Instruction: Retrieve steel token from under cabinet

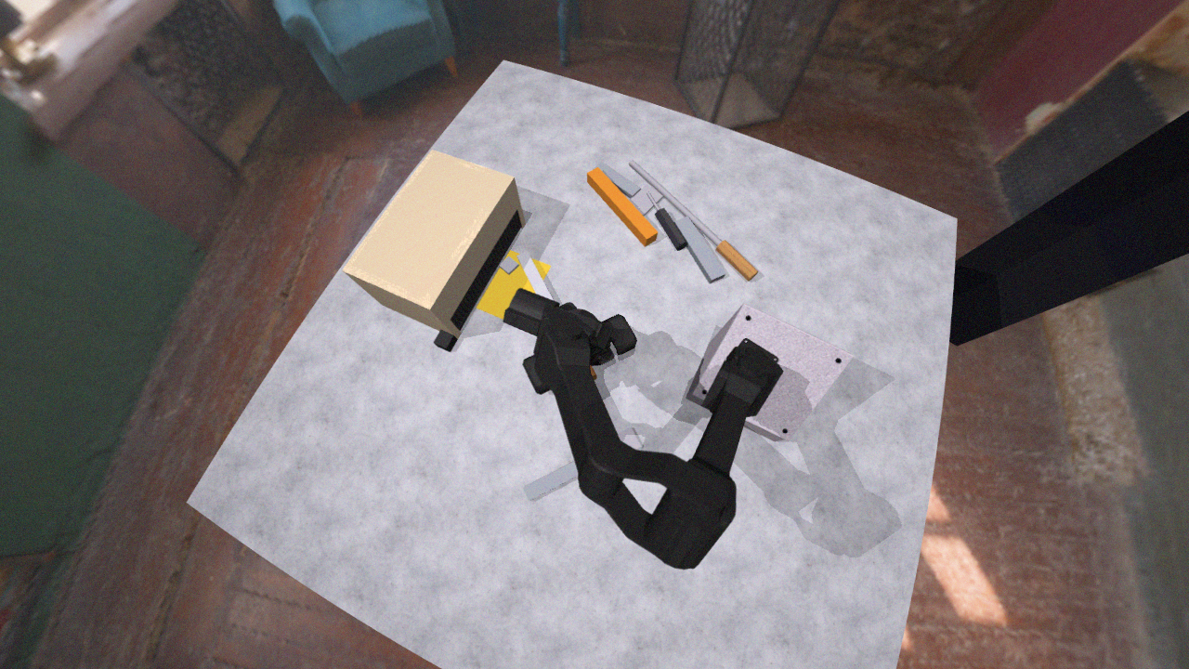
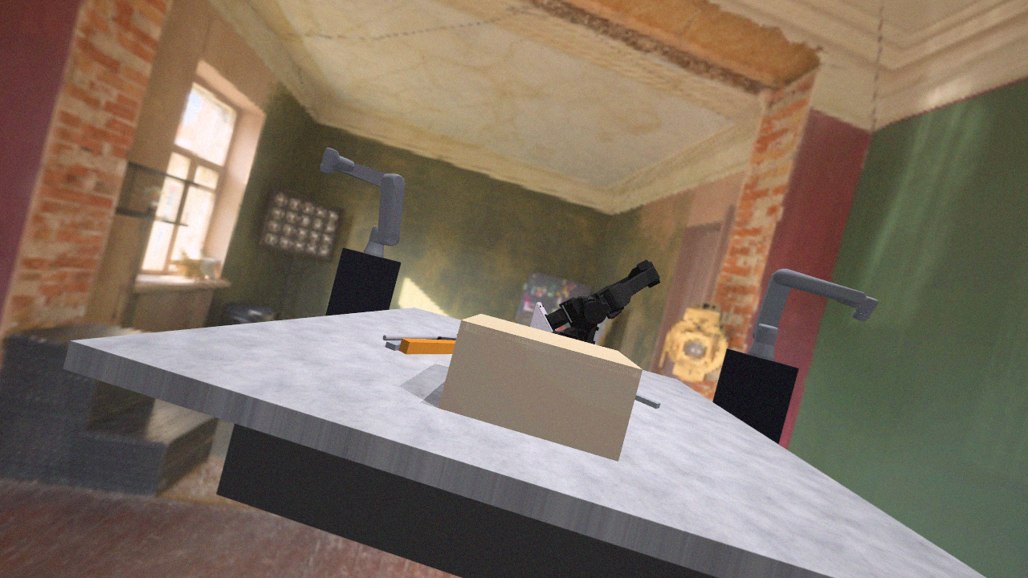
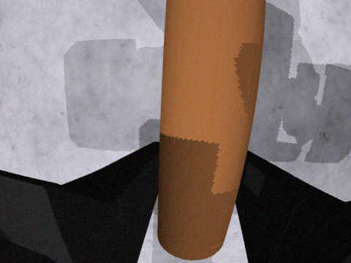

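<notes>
Now: gripper tip 36 cm to the left of the grey bar, 7 cm past it and 2 cm above it. The rest, counted from my gripper tip: flat grey token (25 cm ahead, 11 cm to the right, 2 cm below); orange bar (36 cm to the right, 13 cm ahead, 1 cm below); black-handled tool (39 cm to the right, 4 cm ahead, 2 cm below).
</notes>
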